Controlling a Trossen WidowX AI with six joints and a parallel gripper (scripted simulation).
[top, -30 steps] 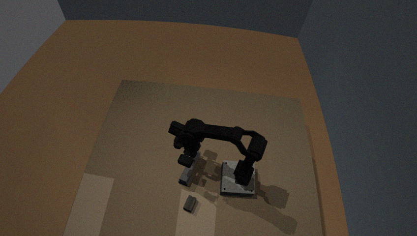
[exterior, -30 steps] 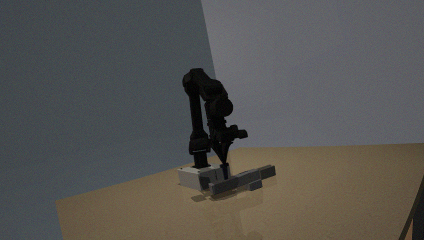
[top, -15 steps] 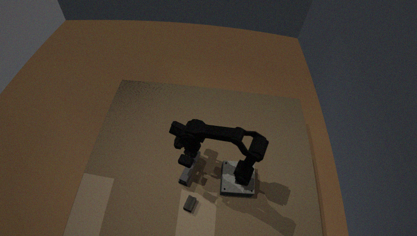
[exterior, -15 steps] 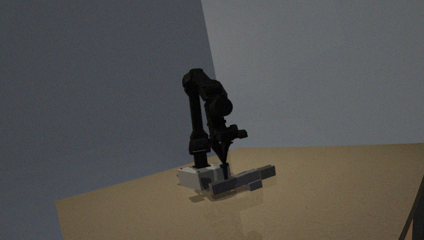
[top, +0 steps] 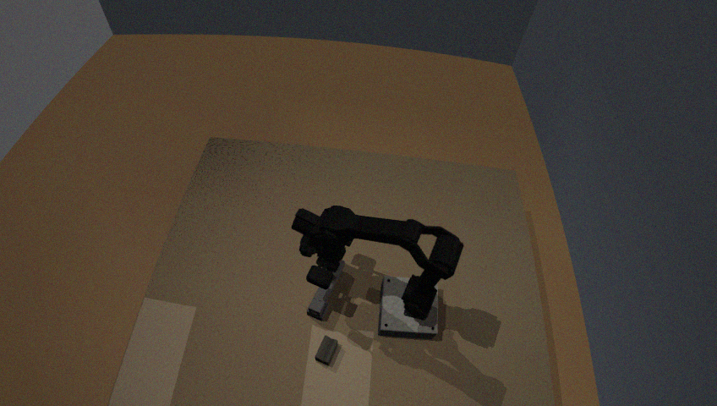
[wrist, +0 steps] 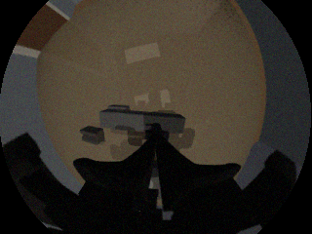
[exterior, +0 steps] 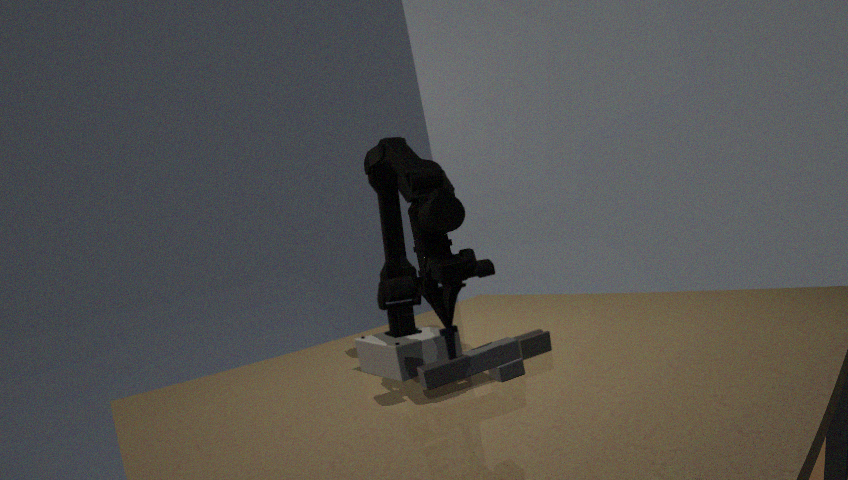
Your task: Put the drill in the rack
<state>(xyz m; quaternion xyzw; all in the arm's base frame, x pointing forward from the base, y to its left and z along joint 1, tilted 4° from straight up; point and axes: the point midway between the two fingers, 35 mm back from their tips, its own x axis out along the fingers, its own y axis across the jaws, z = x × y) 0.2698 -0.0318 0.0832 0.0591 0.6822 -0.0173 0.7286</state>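
The long grey housing is 8 cm below my gripper tip and 4 cm to the left of it. Also, from my gripper tip: dark key: 3 cm below.
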